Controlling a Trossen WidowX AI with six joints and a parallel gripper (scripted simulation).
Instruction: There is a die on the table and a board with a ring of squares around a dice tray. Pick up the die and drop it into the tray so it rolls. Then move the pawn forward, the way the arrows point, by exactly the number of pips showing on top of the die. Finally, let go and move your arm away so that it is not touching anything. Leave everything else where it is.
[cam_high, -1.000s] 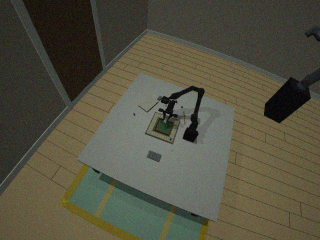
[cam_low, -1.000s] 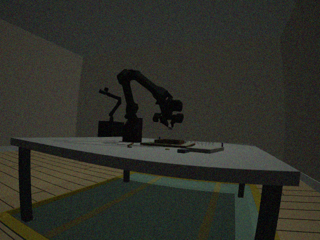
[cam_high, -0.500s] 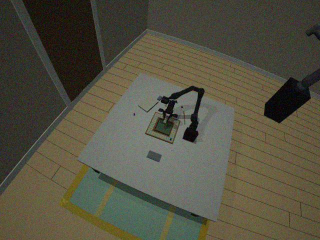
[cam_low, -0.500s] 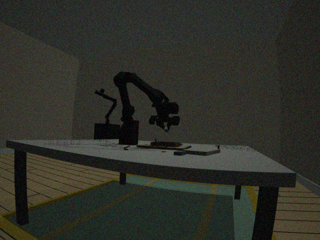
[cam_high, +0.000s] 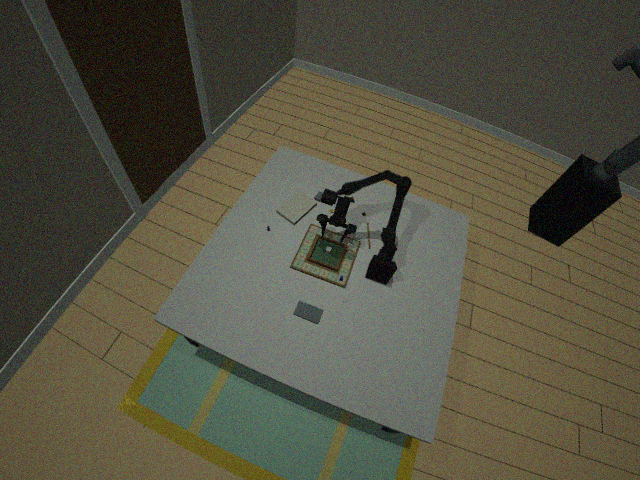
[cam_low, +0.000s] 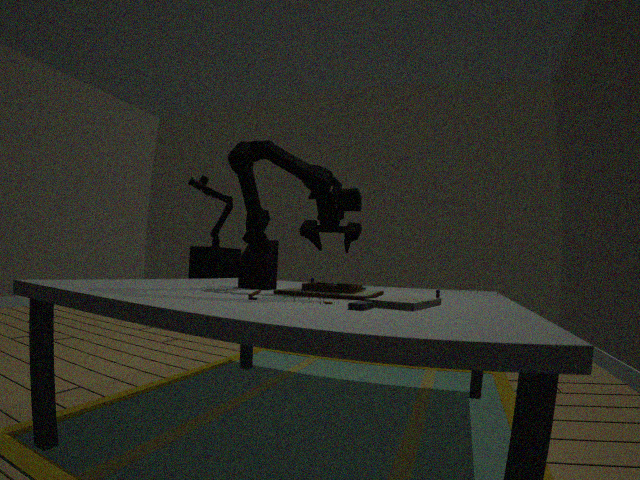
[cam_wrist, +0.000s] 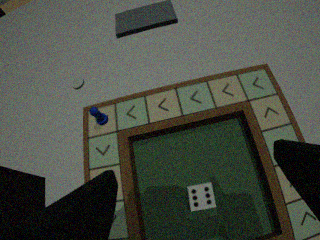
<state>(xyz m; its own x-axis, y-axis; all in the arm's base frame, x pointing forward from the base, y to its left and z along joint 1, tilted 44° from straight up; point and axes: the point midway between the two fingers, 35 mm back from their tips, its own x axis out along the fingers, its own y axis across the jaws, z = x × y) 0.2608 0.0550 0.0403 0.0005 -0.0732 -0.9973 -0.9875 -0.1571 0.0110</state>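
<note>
Right now the blue pawn is 120 mm behind my gripper tip, 90 mm to the left of it and 110 mm below it. Round my gripper tip: pencil: 130 mm behind, 230 mm to the right, 140 mm below; white die: 10 mm to the right, 110 mm below; green dice tray: 130 mm below.
</note>
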